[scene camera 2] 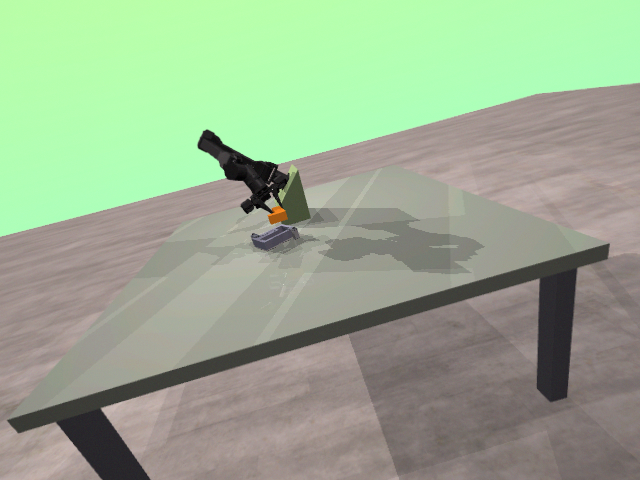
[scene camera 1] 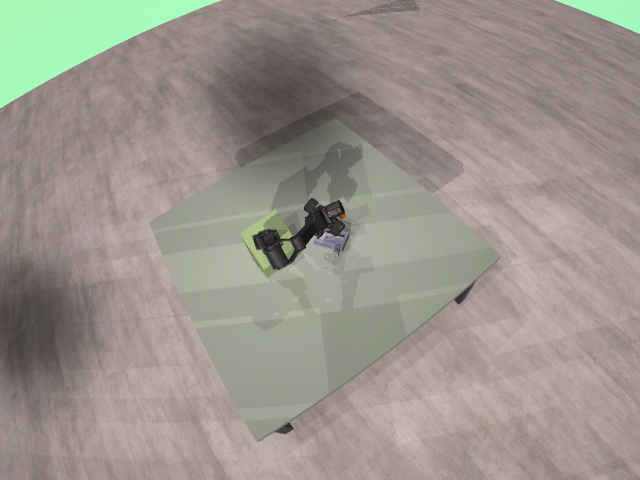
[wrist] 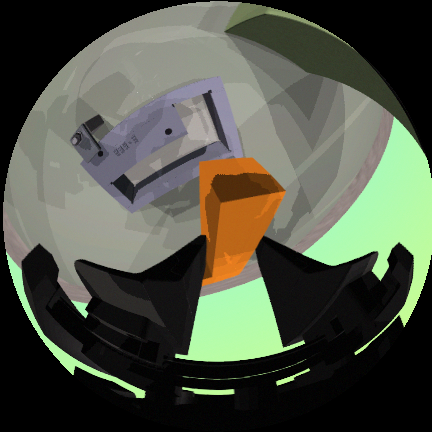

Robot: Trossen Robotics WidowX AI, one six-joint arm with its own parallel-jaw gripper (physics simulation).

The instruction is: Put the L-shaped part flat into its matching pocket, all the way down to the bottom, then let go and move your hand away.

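Seen in the pictures: gripper, fingertip midpoint: point(scene camera 2: 278, 211) point(wrist: 231, 241); arm's base at its link origin: point(scene camera 1: 261, 240).
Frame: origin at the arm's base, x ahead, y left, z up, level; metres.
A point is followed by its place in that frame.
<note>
The orange L-shaped part point(scene camera 1: 342, 215) {x 0.366, y -0.047, z -0.035 m} point(scene camera 2: 277, 215) {x 0.373, y -0.015, z -0.034 m} point(wrist: 242, 225) {x 0.281, y -0.030, z -0.031 m} is held between my fingertips, above the table and apart from it. In scene camera 1 the arm hides most of it. My gripper point(scene camera 2: 276, 208) {x 0.311, y -0.017, z -0.040 m} point(wrist: 231, 241) {x 0.311, y -0.017, z -0.040 m} is shut on it. The purple-grey holder point(scene camera 1: 341, 246) {x 0.304, y -0.135, z -0.119 m} point(scene camera 2: 267, 244) {x 0.365, y -0.081, z -0.131 m} point(wrist: 227, 107) {x 0.239, y -0.018, z -0.119 m} stands on the table with its L-shaped pocket point(wrist: 172, 156) {x 0.311, y -0.044, z -0.150 m} facing up. In the wrist view the pocket lies up and to the left of the part, and the part overlaps the holder's lower right corner in the picture. In scene camera 2 the part hangs a little above the holder.
A yellow-green block point(scene camera 1: 258, 261) {x -0.050, y -0.055, z -0.049 m} point(scene camera 2: 298, 201) {x 0.122, y 0.042, z -0.070 m} point(wrist: 310, 50) with a sloping top stands beside the holder, partly under the arm in scene camera 1. A small bracket point(wrist: 87, 140) {x 0.277, y -0.131, z -0.114 m} sticks up at the holder's left end in the wrist view. The table point(scene camera 1: 258, 351) {x -0.221, y -0.374, z -0.156 m} point(scene camera 2: 206, 310) {x 0.676, y -0.219, z -0.155 m} carries them.
</note>
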